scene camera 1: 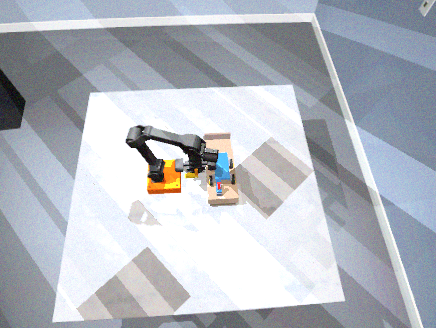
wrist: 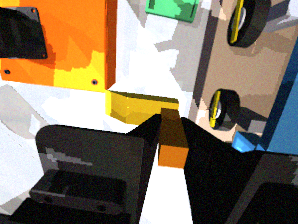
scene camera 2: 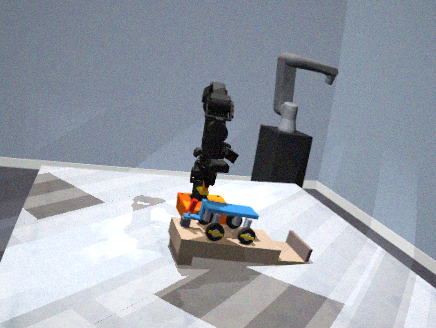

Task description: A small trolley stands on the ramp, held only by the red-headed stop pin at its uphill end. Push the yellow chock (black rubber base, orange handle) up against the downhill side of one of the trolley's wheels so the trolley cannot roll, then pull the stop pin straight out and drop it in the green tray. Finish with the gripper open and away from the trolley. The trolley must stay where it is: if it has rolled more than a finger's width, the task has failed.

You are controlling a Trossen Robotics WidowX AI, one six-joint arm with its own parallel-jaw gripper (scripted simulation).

My gripper [scene camera 2: 206, 186] carries a yellow chock [wrist: 130, 108].
My gripper also shows in the wrist view [wrist: 169, 121].
